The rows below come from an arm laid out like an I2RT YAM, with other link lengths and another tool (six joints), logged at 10 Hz.
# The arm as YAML. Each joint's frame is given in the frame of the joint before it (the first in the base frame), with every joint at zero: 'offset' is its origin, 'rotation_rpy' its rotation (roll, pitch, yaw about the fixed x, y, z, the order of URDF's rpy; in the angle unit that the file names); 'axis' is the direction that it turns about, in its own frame. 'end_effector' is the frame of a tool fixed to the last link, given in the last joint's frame.
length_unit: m
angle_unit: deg
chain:
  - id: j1
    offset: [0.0, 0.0, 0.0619]
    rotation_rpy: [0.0, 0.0, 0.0]
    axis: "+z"
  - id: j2
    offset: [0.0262, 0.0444, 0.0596]
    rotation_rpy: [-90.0, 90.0, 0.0]
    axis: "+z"
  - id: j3
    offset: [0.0, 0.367, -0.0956]
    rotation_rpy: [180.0, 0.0, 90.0]
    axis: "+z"
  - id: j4
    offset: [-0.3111, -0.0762, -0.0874]
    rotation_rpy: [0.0, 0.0, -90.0]
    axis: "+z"
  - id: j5
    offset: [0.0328, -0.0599, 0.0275]
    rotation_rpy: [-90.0, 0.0, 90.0]
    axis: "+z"
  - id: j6
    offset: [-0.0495, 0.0, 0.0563]
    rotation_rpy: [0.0, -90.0, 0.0]
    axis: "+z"
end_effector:
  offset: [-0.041, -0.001, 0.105]
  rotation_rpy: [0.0, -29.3, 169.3]
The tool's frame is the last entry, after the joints.
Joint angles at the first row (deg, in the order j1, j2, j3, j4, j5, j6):
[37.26 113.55 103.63 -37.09 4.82 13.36]
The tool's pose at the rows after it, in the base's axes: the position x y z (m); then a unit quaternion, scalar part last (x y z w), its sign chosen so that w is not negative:
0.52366, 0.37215, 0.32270, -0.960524, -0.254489, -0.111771, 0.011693
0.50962, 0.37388, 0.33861, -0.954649, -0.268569, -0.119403, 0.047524
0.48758, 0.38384, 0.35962, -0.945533, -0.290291, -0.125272, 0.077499
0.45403, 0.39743, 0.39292, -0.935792, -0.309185, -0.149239, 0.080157
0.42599, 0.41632, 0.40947, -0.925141, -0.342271, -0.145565, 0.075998
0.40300, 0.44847, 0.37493, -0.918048, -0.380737, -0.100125, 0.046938
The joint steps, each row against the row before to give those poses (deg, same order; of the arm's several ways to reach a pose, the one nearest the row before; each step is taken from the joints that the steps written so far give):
[0.01 -0.61 -2.46 0.52 1.86 1.84]
[0.00 -2.81 -2.03 1.50 -3.86 0.62]
[1.23 -2.63 -0.70 0.00 -3.08 0.53]
[3.42 -3.43 0.00 -0.69 1.66 0.00]
[3.07 -0.62 2.45 -3.59 0.01 -1.23]
[3.78 3.24 1.06 -3.96 0.61 -1.32]

